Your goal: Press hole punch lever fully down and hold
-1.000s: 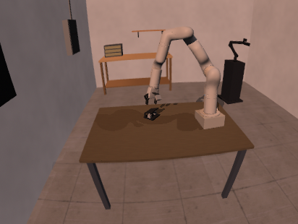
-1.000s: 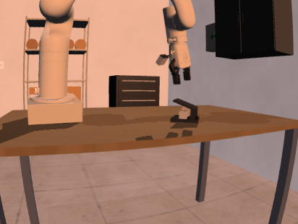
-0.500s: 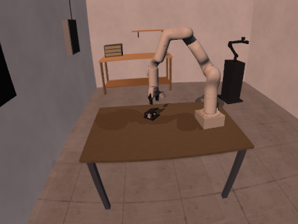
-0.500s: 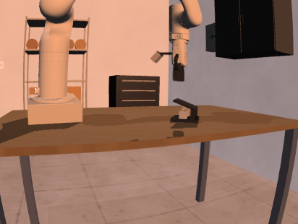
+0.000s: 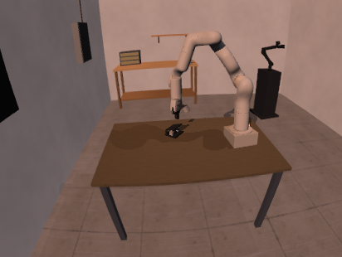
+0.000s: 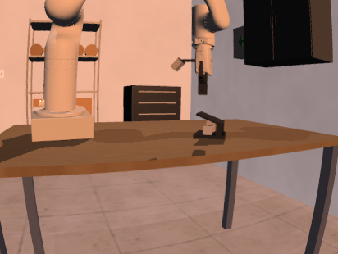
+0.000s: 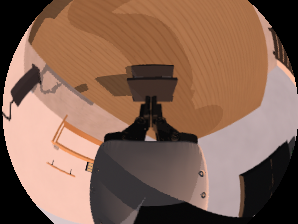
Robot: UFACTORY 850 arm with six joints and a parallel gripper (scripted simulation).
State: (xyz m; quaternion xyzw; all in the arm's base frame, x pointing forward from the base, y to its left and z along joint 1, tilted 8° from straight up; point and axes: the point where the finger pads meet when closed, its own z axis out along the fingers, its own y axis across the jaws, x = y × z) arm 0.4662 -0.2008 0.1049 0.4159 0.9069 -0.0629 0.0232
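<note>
Now: hand 3 cm short of the hole punch, 3 cm to the left of it and 13 cm above it.
</note>
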